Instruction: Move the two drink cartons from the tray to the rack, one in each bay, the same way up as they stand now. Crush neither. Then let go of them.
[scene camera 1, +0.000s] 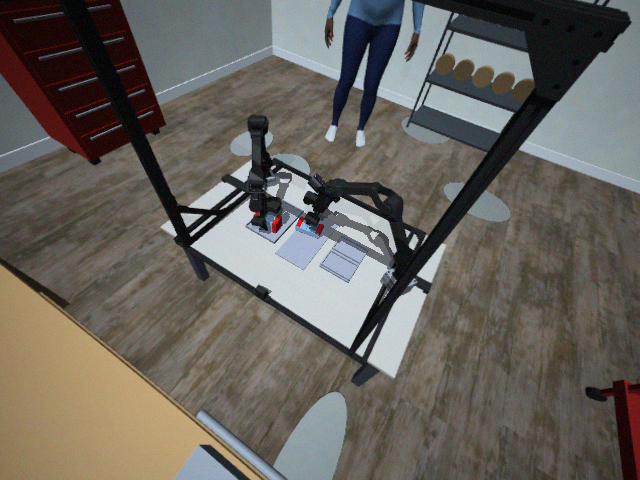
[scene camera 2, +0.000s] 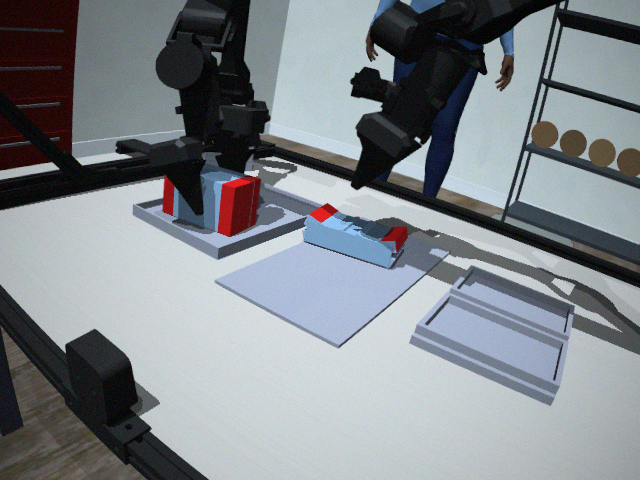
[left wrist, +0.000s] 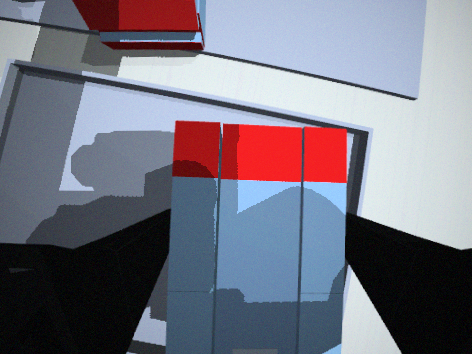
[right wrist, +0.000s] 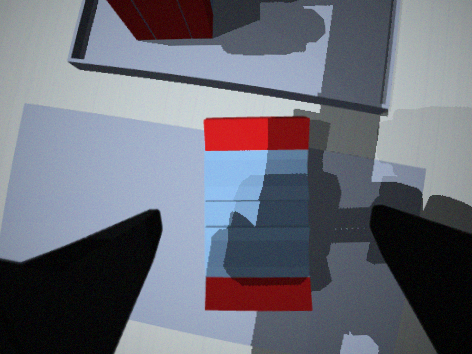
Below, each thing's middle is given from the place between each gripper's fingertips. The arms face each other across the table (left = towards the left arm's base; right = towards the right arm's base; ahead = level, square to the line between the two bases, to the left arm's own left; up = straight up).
Labels:
My right hand is 4 cm past the flat grey mat (scene camera 2: 331, 295), 4 cm to the left of it and 10 cm above it. Round my right hand: grey tray (scene camera 2: 279, 212) 8 cm behind, 16 cm to the left, 9 cm below.
My left gripper is now 5 cm short of the grey tray, 3 cm to the right of it and 2 cm above it. Also, from my left hand: flat grey mat: 17 cm to the right, 9 cm ahead, 3 cm below.

